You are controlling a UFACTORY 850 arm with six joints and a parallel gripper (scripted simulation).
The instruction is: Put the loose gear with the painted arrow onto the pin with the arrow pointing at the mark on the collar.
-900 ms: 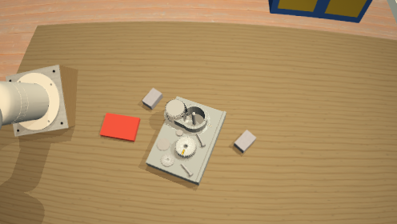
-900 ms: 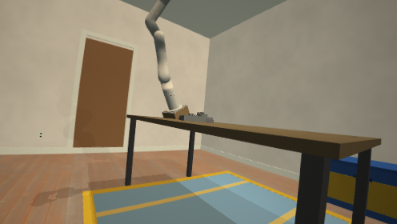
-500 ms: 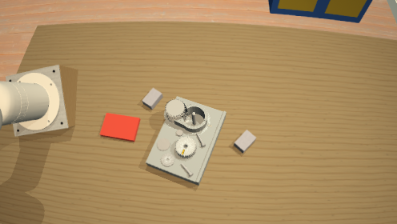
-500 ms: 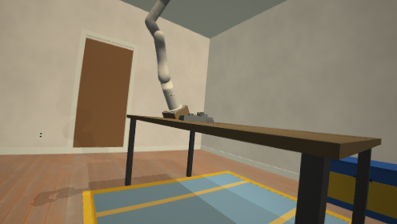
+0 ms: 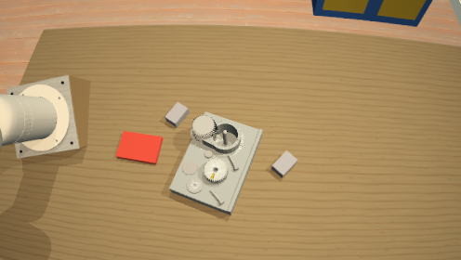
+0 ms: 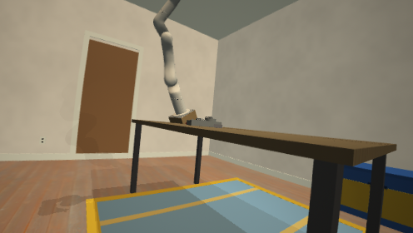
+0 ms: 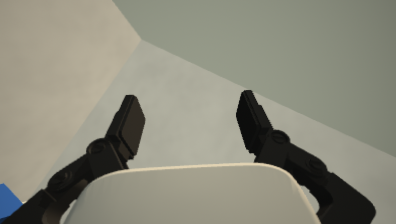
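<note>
Now: hand 8 cm short of the pale toothed gear, 3 cm to the right of it and 131 cm above it. Also, from my hand: flat red block 14 cm behind, 10 cm to the left, 136 cm below.
</note>
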